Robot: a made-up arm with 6 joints. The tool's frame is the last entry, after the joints. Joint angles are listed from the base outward.
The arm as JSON. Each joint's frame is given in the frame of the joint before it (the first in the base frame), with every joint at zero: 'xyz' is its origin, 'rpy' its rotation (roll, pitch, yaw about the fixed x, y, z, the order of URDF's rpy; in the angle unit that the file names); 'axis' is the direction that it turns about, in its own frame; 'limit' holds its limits. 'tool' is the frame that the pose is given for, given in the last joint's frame.
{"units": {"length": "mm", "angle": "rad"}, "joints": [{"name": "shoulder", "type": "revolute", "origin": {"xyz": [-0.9, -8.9, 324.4], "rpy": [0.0, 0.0, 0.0]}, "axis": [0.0, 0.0, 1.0], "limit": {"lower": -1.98, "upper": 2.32}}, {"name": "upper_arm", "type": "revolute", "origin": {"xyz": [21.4, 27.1, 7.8], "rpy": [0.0, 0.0, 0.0]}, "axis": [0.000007, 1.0, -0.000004], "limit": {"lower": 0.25, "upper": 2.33}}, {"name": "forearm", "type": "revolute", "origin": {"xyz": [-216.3, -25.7, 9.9], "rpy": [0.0, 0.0, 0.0]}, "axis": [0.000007, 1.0, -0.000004], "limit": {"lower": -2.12, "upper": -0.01}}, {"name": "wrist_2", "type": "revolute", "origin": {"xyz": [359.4, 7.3, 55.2], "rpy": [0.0, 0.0, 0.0]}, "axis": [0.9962, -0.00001, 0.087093], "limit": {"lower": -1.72, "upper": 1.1}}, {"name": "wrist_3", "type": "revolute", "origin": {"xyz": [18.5, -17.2, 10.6], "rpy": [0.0, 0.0, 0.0]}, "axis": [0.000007, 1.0, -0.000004], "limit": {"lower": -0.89, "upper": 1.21}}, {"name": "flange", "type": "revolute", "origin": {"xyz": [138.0, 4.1, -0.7], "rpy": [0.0, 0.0, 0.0]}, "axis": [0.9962, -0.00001, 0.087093], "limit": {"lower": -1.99, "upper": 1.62}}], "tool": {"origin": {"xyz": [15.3, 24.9, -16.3], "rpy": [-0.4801, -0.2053, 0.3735]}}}
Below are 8 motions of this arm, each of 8 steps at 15 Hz.
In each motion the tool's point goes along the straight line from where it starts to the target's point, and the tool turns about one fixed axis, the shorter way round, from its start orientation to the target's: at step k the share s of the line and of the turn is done. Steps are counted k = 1, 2, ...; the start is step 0. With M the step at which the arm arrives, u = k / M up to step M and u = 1 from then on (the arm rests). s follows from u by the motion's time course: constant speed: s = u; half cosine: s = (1 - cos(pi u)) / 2; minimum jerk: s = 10 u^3 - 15 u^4 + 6 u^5.
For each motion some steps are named. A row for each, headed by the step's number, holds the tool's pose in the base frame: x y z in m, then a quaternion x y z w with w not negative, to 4 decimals.
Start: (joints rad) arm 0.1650 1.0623 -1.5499 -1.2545 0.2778 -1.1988
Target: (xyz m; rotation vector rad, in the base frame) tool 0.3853 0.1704 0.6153 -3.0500 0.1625 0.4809
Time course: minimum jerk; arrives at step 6
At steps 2, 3, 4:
2: 0.3592 0.0213 0.7799 -0.9776 0.1097 -0.0330 0.1768
3: 0.3688 0.0761 0.7194 -0.9879 0.0893 0.0366 0.1218
4: 0.3784 0.1308 0.6590 -0.9899 0.0682 0.1059 0.0657

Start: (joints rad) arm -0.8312 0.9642 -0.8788 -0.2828 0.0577 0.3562
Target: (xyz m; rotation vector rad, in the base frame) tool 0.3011 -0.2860 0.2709 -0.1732 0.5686 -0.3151
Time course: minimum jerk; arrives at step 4
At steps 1, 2, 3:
1: 0.3076 -0.3165 0.4908 -0.1758 0.0257 -0.2388 0.9547
2: 0.3047 -0.3030 0.3936 -0.1369 0.1392 -0.2035 0.9594
3: 0.3018 -0.2895 0.2963 -0.0960 0.2505 -0.1651 0.9491

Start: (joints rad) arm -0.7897 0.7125 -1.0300 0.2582 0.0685 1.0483
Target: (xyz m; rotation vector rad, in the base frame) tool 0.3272 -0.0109 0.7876 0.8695 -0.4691 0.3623
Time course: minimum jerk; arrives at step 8
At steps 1, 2, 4, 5, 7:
1: 0.2588 -0.2332 0.7162 0.2491 -0.4490 -0.1832 0.8383
2: 0.2648 -0.2135 0.7225 0.2665 -0.4322 -0.1520 0.8480
4: 0.2924 -0.1239 0.7513 0.3396 -0.3473 -0.0082 0.8741
5: 0.3081 -0.0731 0.7676 0.3760 -0.2937 0.0738 0.8757
7: 0.3261 -0.0145 0.7864 0.4129 -0.2281 0.1672 0.8658

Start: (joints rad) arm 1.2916 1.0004 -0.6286 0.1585 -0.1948 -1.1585
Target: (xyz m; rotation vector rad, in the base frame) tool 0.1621 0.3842 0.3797 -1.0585 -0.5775 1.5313
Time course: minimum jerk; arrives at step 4
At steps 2, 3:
2: 0.1452 0.3953 0.3822 -0.4901 -0.3001 0.6351 0.5162
3: 0.1586 0.3865 0.3802 -0.4581 -0.2567 0.6473 0.5525

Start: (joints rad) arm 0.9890 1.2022 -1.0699 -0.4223 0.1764 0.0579
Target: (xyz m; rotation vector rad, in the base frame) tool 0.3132 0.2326 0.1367 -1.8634 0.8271 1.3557
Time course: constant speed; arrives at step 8
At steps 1, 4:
1: 0.2667 0.3708 0.4462 -0.3970 -0.0787 0.6041 0.6865
4: 0.2866 0.3116 0.3135 -0.5616 0.0968 0.5972 0.5644

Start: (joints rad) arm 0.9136 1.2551 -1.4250 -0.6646 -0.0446 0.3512
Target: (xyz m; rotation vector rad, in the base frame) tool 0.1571 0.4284 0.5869 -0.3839 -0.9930 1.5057
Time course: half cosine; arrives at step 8
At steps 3, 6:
3: 0.2395 0.3954 0.6555 -0.2221 -0.3797 0.5609 0.7014
6: 0.1746 0.4214 0.6014 -0.1782 -0.4194 0.6328 0.6260

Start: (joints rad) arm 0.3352 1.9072 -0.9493 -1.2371 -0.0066 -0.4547
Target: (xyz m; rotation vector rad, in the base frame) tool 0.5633 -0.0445 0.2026 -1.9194 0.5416 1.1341
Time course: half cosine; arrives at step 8
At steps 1, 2, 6, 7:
1: 0.4403 0.1170 0.1357 -0.7318 0.1348 0.5848 0.3229
2: 0.4542 0.0988 0.1432 -0.7366 0.1441 0.5706 0.3335
6: 0.5446 -0.0199 0.1924 -0.7596 0.2033 0.4721 0.3985
7: 0.5584 -0.0381 0.2000 -0.7619 0.2121 0.4562 0.4079

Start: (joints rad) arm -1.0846 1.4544 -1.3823 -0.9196 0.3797 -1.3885
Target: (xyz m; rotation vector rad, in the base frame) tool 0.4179 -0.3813 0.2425 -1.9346 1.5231 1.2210
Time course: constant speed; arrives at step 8
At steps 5, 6, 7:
5: 0.3263 -0.4250 0.3574 -0.6839 0.6157 0.3106 0.2380
6: 0.3568 -0.4105 0.3191 -0.6878 0.5931 0.3532 0.2243
7: 0.3874 -0.3959 0.2808 -0.6900 0.5690 0.3950 0.2101

